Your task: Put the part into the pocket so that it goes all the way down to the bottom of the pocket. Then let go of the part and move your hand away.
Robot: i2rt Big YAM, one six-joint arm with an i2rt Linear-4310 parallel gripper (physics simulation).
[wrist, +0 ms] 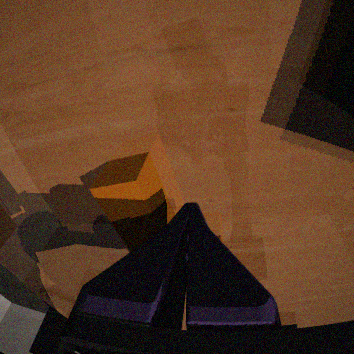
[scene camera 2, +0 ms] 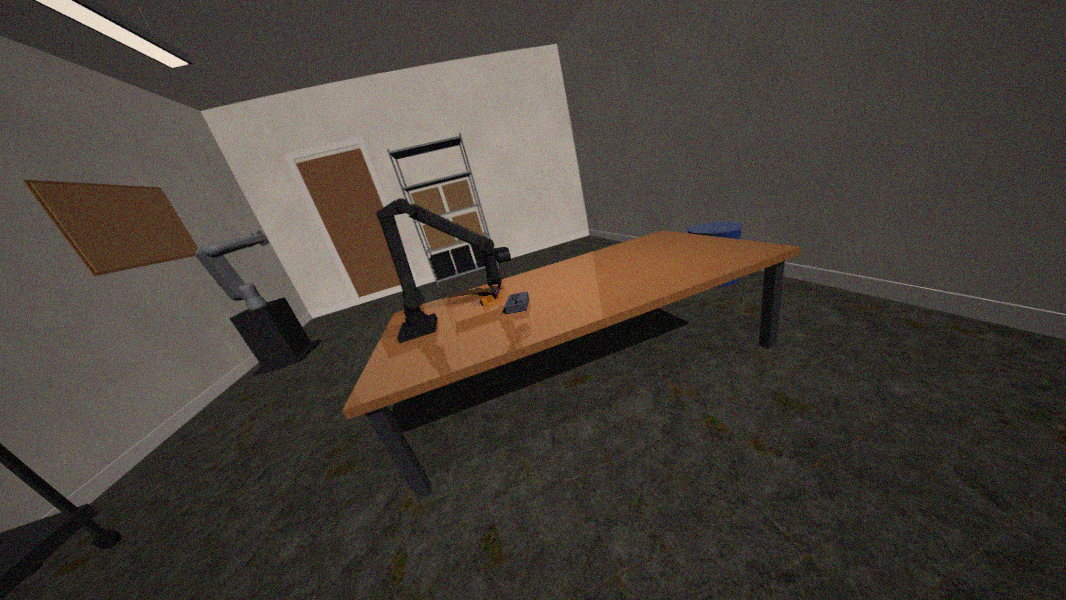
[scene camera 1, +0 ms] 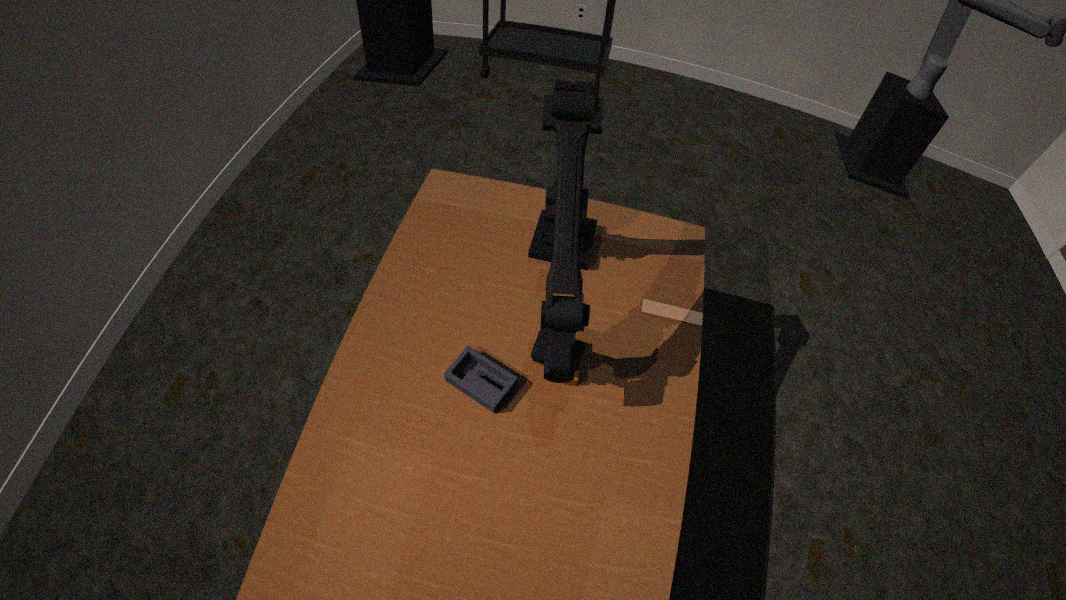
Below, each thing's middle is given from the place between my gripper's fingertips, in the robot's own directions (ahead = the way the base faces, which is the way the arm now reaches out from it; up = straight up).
Now: the orange block (wrist: 129,191) 30 mm behind my hand, 20 mm to the left of it and 10 mm below it. Also, from my hand: blue-grey pocket block (scene camera 1: 484,381) 160 mm to the right, 70 mm ahead, 10 mm below.
